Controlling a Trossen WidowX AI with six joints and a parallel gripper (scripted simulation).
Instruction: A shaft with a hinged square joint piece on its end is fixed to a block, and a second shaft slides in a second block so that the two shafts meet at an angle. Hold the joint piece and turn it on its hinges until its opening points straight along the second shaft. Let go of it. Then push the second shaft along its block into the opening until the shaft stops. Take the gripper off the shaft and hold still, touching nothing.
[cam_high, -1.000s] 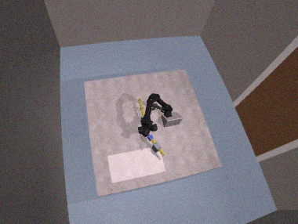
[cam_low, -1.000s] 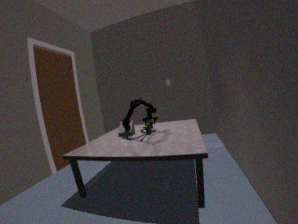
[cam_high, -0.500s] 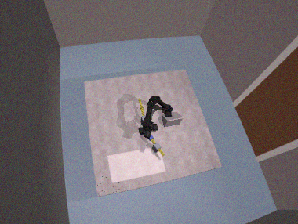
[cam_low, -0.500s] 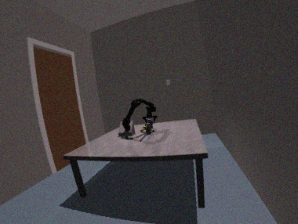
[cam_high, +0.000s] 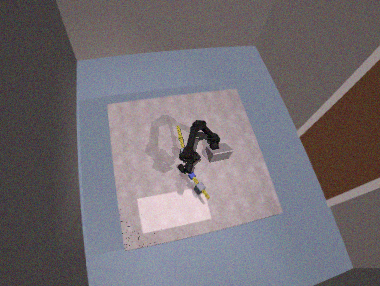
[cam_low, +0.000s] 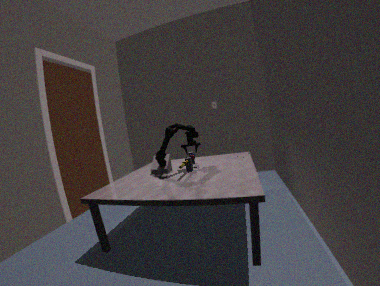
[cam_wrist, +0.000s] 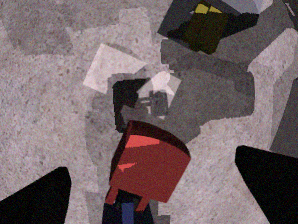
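Now: the red joint piece 4 cm below my gripper tip and 1 cm to the left of it.
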